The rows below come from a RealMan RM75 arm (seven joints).
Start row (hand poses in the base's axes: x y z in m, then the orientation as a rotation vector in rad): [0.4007 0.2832 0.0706 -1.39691 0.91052 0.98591]
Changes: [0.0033 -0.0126 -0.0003 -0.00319 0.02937 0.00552]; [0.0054 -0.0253 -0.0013 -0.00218 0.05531 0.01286]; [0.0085 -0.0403 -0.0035 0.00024 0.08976 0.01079]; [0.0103 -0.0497 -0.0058 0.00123 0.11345 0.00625]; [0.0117 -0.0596 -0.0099 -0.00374 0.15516 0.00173]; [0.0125 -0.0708 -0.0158 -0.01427 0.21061 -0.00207]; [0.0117 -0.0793 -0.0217 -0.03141 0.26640 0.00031]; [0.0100 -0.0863 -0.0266 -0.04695 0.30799 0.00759]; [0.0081 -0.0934 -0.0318 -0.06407 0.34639 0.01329]
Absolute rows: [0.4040 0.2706 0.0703 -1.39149 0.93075 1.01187]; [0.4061 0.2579 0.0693 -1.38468 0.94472 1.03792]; [0.4092 0.2429 0.0671 -1.36756 0.96988 1.06386]; [0.4110 0.2335 0.0648 -1.35432 0.98947 1.07902]; [0.4124 0.2236 0.0607 -1.33823 1.02592 1.10608]; [0.4132 0.2124 0.0548 -1.32052 1.07544 1.14229]; [0.4124 0.2039 0.0489 -1.31081 1.12565 1.18130]; [0.4107 0.1969 0.0440 -1.30847 1.16155 1.21381]; [0.4088 0.1898 0.0388 -1.30755 1.19721 1.24212]
